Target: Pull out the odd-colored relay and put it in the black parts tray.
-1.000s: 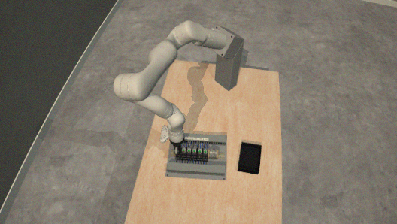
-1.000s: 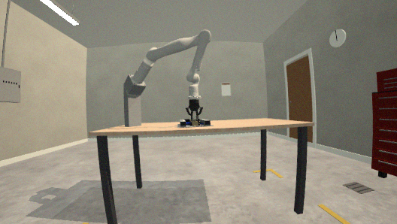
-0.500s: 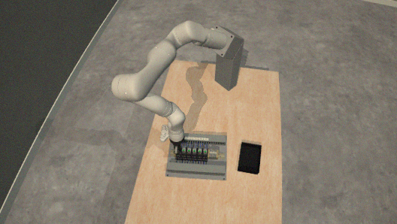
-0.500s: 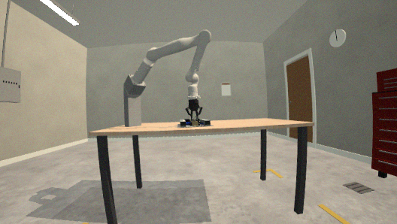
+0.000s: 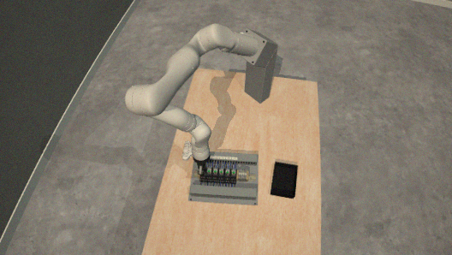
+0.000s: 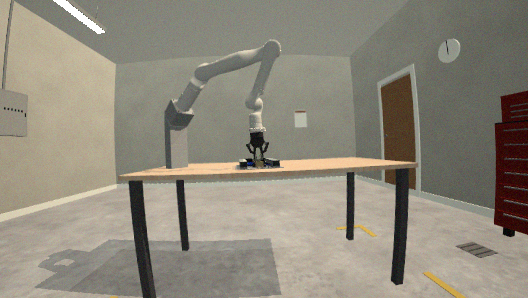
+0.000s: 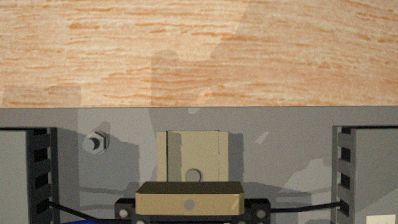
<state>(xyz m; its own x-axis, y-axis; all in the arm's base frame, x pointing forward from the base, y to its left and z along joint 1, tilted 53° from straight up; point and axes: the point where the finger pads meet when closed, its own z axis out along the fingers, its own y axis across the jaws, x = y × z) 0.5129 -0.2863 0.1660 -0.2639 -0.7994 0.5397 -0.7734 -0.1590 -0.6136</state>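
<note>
Now: hand 10 mm above the relay. From my hand the other things lie so: grey relay panel (100 mm to the left, 40 mm below, 30 mm ahead); then black parts tray (360 mm to the left, 130 mm ahead, 40 mm below).
</note>
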